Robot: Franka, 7 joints.
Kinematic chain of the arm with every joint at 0, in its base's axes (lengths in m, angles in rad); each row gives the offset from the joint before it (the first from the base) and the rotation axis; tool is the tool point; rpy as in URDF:
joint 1: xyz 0 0 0.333 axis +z
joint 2: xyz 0 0 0 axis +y
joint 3: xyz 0 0 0.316 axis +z
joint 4: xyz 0.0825 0 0 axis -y
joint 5: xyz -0.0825 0 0.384 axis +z
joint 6: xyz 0 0 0 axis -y
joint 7: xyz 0.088 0 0 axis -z
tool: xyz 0 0 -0.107 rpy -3.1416 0 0
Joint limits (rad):
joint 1: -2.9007..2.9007
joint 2: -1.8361..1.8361
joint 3: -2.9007..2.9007
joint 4: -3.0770..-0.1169
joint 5: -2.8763..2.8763
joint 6: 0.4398..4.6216
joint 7: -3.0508..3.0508
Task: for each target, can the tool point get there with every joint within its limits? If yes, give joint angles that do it. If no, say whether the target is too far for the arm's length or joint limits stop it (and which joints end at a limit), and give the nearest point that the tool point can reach.
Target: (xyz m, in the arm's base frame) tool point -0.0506 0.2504 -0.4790
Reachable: no: joint limits stop it (at a limit: joint 2) | nearest point -0.0516 0.2554 -0.3603 | short by 0.119 m
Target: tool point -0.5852 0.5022 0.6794
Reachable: yes | joints 1.9755 0.9165 1.1652 -0.7322 -2.3806 2.4509 -0.3731
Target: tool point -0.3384 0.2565 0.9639
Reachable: yes | joints 0.6753 -0.8592 0.7345 -1.4658 -0.6686 2.8201 0.0259
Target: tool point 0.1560 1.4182 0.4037
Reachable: no: too far | nearest point 0.0937 0.8517 0.3755 | short by 0.571 m
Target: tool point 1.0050 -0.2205 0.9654
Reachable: no: too far | nearest point 0.7139 -0.1566 0.7822 | short by 0.350 m
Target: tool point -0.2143 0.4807 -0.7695
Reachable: no: too far | nearest point -0.1695 0.3802 -0.3439 | short by 0.440 m
